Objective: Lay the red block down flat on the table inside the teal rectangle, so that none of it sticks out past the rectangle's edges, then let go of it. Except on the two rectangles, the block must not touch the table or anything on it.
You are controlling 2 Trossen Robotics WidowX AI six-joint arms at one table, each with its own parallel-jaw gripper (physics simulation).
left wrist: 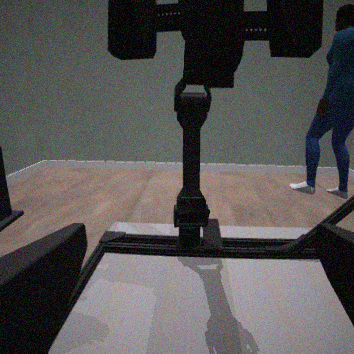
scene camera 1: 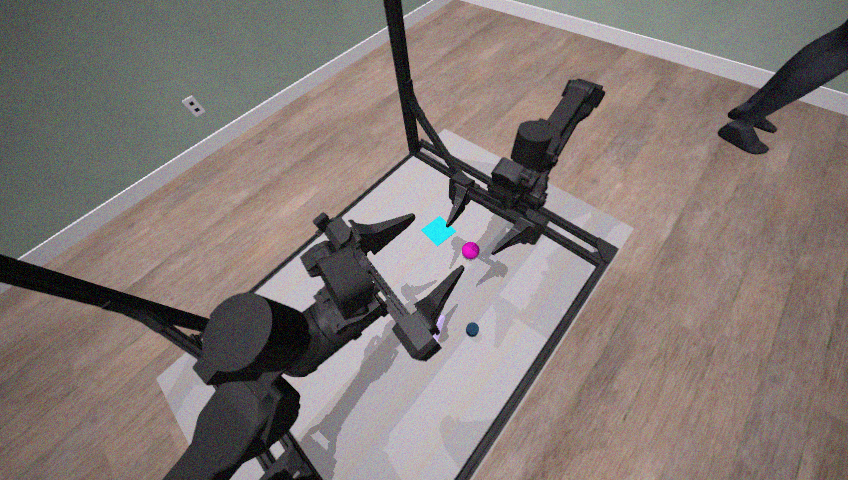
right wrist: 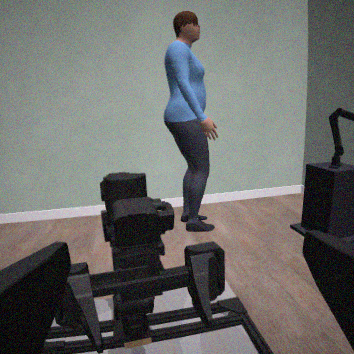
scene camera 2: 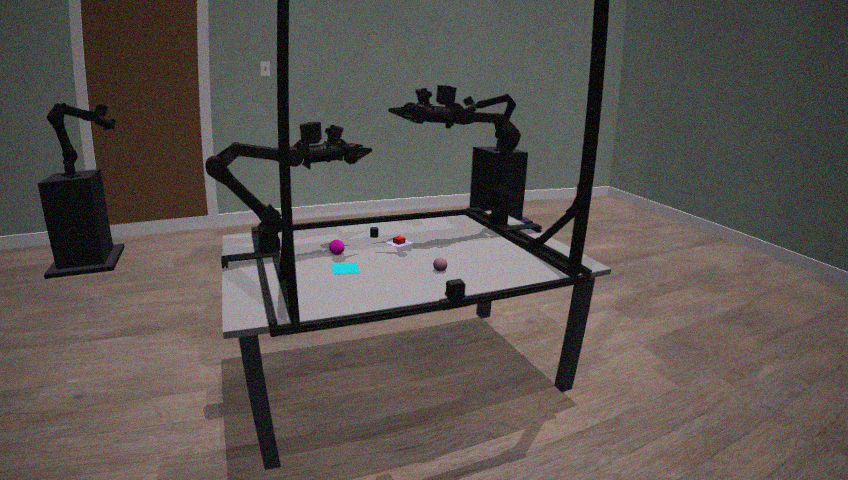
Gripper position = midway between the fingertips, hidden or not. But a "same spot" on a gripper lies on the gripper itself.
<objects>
My left gripper shows in the left wrist view, in scene camera 1 [468, 239], in the right wrist view and in scene camera 2 [367, 148]. One and the same spot on my left gripper: [left wrist: 46, 270] is [right wrist: 198, 299].
</objects>
